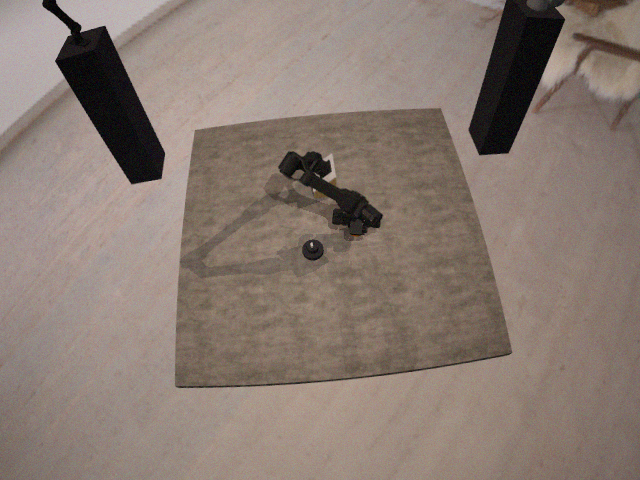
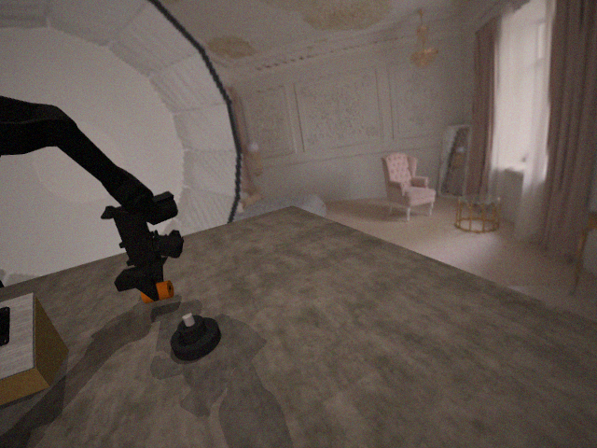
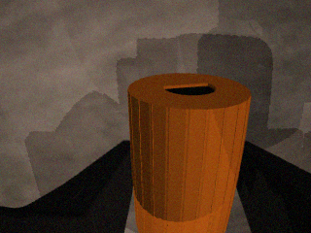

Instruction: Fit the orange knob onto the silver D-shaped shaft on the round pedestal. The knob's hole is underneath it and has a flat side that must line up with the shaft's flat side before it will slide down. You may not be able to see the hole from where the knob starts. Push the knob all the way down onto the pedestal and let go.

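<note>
Right now my gripper tip is 1 cm past the orange knob and 1 cm below it. Round my gripper tip: black round pedestal (6 cm ahead, 18 cm to the right, 1 cm above).
</note>
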